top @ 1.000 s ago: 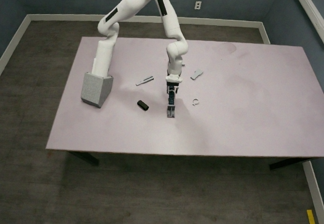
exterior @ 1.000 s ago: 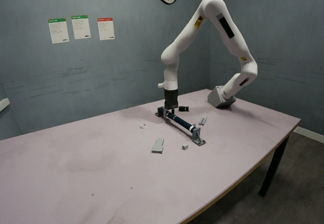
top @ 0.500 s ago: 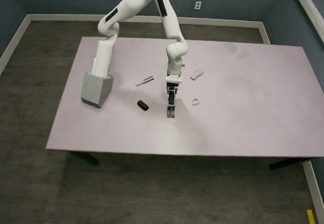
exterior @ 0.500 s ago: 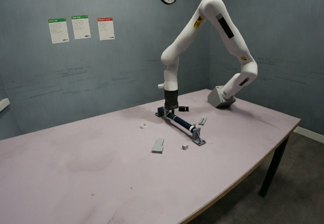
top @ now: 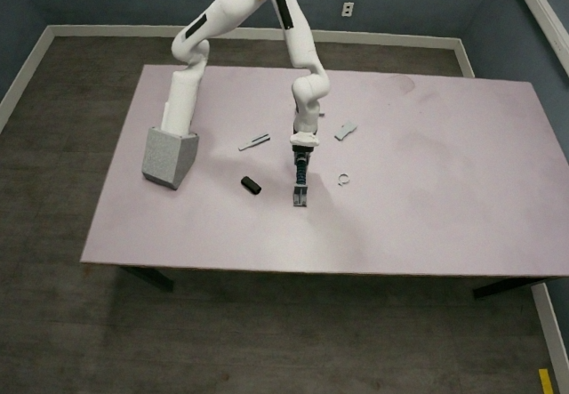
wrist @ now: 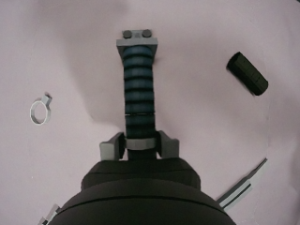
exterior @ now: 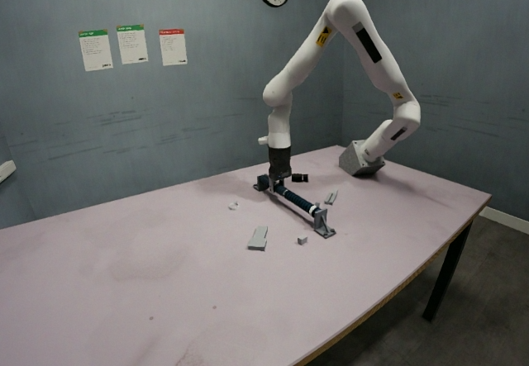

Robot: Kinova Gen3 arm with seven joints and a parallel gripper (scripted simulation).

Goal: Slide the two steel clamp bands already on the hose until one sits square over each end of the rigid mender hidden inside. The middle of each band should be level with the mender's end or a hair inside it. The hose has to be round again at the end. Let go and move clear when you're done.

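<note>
Now: hand 7 cm short of the grey block, 26 cm to the right of it and 5 cm above it.
</note>
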